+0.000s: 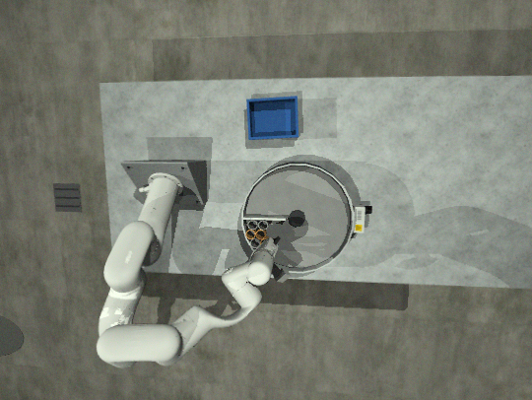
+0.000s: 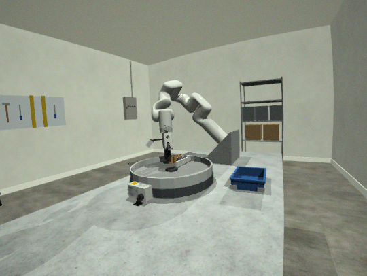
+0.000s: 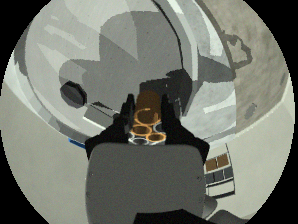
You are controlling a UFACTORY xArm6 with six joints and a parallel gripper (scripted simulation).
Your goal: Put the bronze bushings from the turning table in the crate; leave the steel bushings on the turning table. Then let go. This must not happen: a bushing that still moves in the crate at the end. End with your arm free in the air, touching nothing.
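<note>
My gripper is now 47 cm to the right of the blue crate, 8 cm short of it and 7 cm above it. Also, from my hand: round turning table: 12 cm ahead, 9 cm to the left, 4 cm below.
</note>
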